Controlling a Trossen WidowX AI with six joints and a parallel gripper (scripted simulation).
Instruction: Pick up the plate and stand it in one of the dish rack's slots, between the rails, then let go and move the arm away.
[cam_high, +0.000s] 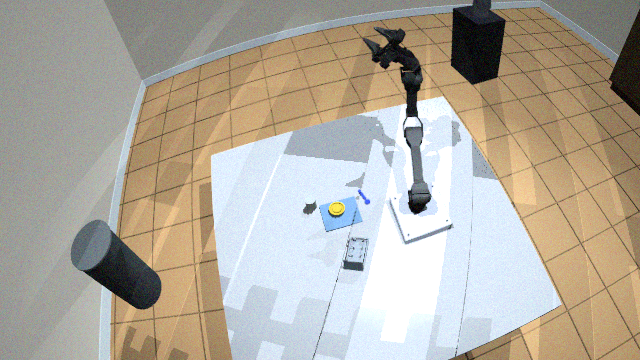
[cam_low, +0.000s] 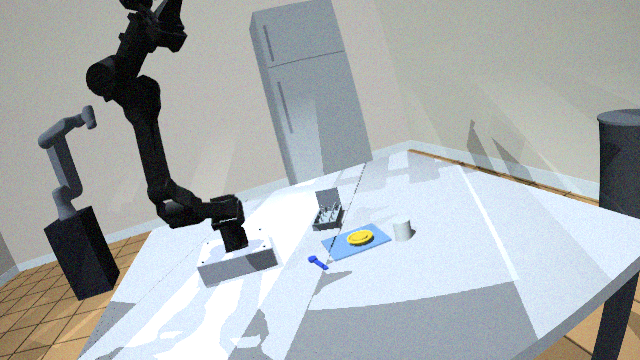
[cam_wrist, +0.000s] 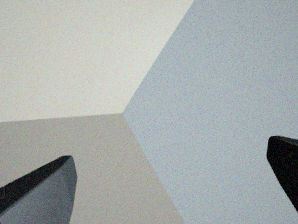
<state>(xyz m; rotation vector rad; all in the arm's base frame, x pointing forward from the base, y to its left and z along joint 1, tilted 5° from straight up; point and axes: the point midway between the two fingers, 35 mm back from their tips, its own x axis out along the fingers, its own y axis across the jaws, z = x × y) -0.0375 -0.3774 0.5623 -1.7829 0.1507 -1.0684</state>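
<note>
Right now my gripper tip is 64 cm above the yellow plate, 28 cm short of it and 19 cm to the right of it. From my gripper tip the other things lie so: blue spoon: 66 cm below, 19 cm to the left, 16 cm ahead; then white cup: 63 cm below, 37 cm ahead, 13 cm to the left; then light blue mat: 66 cm below, 27 cm ahead, 21 cm to the left.
</note>
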